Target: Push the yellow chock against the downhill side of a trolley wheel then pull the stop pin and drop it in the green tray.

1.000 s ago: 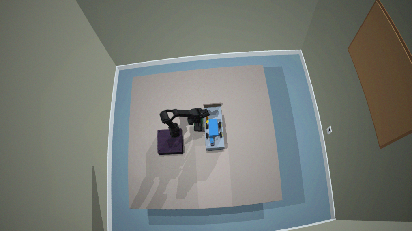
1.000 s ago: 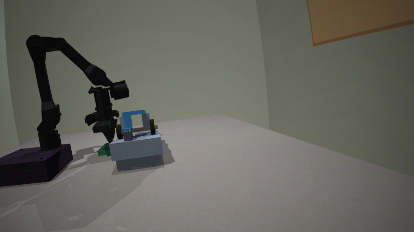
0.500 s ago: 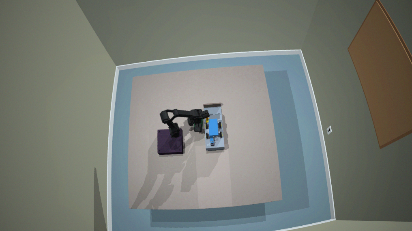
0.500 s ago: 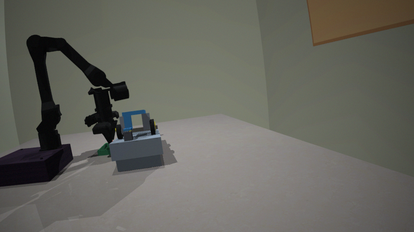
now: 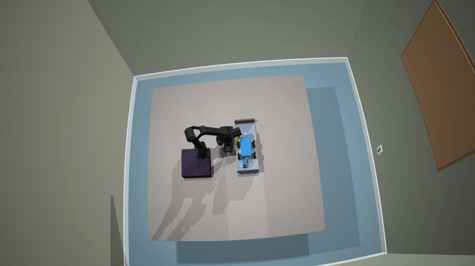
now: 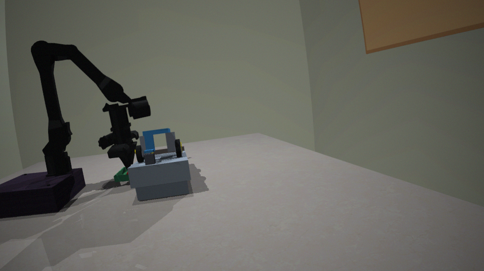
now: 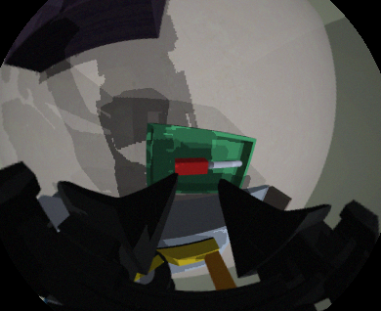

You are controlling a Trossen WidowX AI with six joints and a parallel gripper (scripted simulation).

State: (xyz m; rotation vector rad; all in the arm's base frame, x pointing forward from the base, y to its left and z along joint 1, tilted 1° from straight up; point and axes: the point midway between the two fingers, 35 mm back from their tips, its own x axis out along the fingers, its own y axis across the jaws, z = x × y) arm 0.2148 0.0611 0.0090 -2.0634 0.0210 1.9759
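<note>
The red-headed stop pin is 20 mm to the left of my gripper tip and 20 mm below it. Also, from my gripper tip: blue trolley 110 mm ahead, 110 mm to the right, 80 mm above; green tray 10 mm behind, 10 mm to the left, 40 mm below; yellow chock 70 mm ahead, 20 mm to the right, 50 mm above.
</note>
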